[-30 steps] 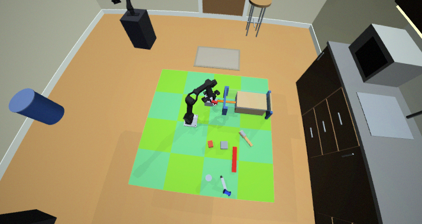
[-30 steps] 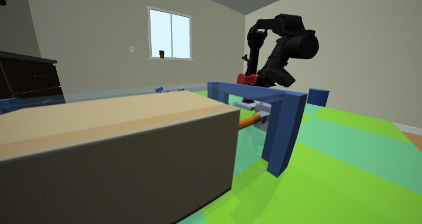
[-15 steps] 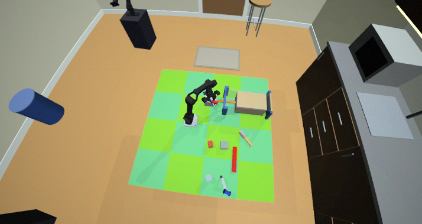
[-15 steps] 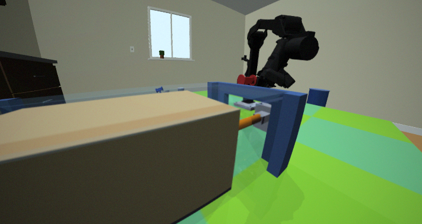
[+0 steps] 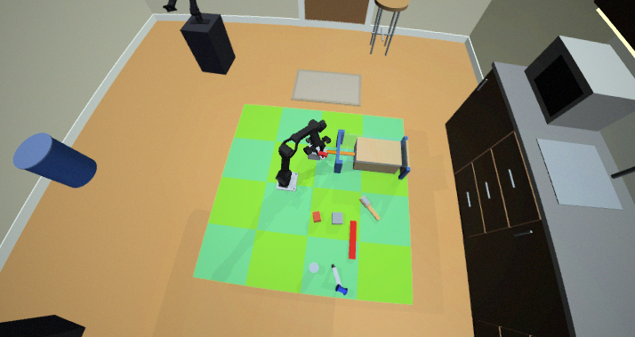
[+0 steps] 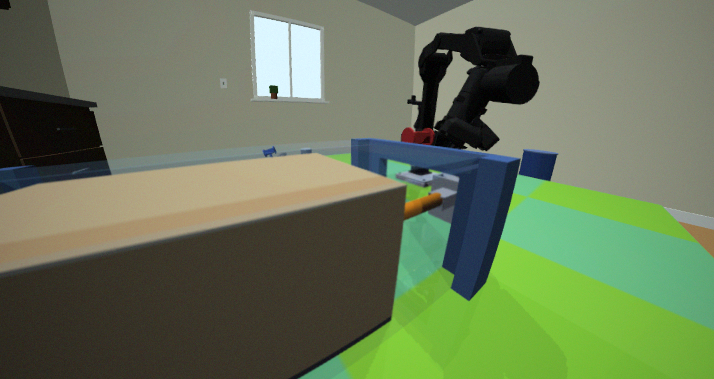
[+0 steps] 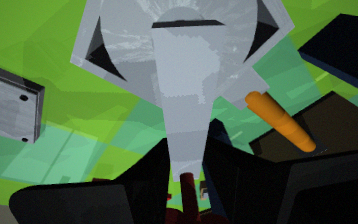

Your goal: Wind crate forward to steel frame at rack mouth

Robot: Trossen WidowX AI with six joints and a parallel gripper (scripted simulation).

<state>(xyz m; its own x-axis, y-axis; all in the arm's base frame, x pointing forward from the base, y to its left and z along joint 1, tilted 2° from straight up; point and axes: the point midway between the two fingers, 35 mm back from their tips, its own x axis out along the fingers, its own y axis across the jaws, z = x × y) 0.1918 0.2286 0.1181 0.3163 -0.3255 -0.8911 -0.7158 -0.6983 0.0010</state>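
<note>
Now: the red knob 5 cm above my gripper tip, 2 cm to the right of it and 2 cm ahead of it. The rest, counted from my gripper tip: blue steel frame: 11 cm ahead, 6 cm to the left; grey winch: 7 cm below, 6 cm behind, 4 cm to the left; red-knobbed crank handle: 2 cm above.
</note>
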